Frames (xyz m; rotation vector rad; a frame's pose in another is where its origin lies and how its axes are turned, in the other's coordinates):
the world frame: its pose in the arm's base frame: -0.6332 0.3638 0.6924 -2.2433 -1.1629 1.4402
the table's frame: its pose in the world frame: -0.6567 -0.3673 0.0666 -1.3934 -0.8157 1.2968
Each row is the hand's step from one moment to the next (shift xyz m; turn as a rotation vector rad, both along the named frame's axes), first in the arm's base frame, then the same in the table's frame.
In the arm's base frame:
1: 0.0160 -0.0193 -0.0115 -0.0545 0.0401 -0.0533
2: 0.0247 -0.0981 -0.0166 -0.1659 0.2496 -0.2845
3: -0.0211 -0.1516 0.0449 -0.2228 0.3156 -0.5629
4: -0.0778 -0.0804 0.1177 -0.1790 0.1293 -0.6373
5: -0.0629 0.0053 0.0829 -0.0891 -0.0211 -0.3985
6: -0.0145 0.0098 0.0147 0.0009 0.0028 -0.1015
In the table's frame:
1: 0.0260 -0.0026 0.0088 -0.0292 -0.0635 -0.0504
2: 0.0684 -0.0206 0.0735 -0.0784 -0.2481 -0.3210
3: 0.0249 -0.0202 0.1563 -0.0020 -0.4672 -0.4978
4: -0.0853 0.0128 0.1376 0.1482 -0.5389 -0.3776
5: -0.0923 0.0194 0.0444 0.1526 -0.3479 -0.1512
6: -0.0226 0.0035 0.0007 0.0528 -0.0711 -0.0496

